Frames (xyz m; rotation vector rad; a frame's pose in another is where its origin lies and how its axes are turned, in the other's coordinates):
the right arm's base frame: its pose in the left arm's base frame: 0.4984 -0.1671 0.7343 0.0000 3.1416 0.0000
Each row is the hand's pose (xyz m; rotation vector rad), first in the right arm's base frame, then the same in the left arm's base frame.
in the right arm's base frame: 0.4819 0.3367 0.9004 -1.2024 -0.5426 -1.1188
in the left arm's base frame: 0.0165 0.1696 -0.1661 -1.3480 1.7767 1.4488
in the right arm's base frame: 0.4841 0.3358 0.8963 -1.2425 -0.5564 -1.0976
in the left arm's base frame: 0.0143 0.1687 -0.1620 -1.3150 1.7519 1.4886
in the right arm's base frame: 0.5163 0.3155 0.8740 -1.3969 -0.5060 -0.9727
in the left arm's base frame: -0.0179 0.1484 -0.1397 -1.1746 1.7443 1.6868
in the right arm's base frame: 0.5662 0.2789 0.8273 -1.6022 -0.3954 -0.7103
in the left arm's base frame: -0.0678 0.1118 -0.0930 -0.8777 1.7678 1.9798
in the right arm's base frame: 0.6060 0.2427 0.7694 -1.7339 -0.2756 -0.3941
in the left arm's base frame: -0.1076 0.0756 -0.0351 -0.5012 1.8172 2.2052
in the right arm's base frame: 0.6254 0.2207 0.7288 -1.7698 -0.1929 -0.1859
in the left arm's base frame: -0.1270 0.0536 0.0055 -0.2418 1.8665 2.3017
